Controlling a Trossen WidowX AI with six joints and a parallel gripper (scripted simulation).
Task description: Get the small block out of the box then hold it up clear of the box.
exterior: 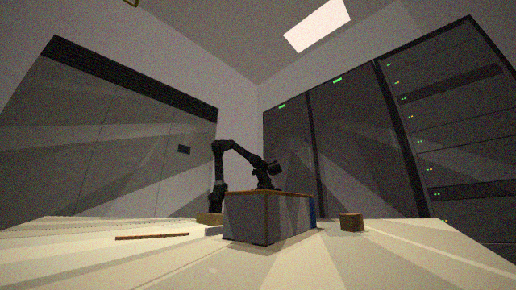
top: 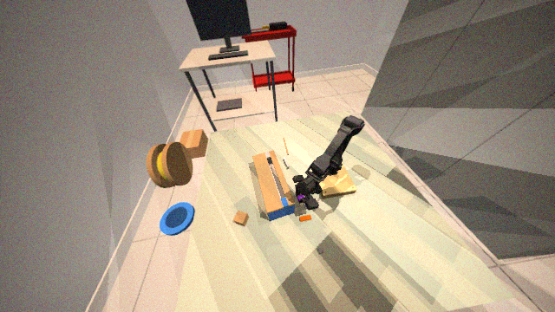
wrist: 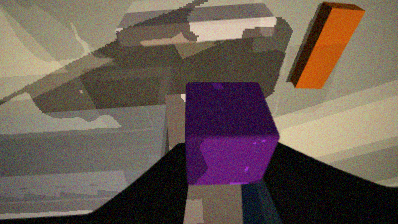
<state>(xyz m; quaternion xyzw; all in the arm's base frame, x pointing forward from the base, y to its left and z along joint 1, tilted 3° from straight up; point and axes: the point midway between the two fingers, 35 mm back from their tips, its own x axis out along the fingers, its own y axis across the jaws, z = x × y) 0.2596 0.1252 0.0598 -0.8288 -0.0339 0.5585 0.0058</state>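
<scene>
Right now the orange flat piece is 80 mm to the left of my gripper tip, 70 mm below it and 10 mm behind it. The rest, counted from my gripper tip: long box (160 mm to the right, 70 mm ahead, 10 mm below); thin rod (480 mm to the right, 90 mm behind, 70 mm below); purple block (20 mm behind).
</scene>
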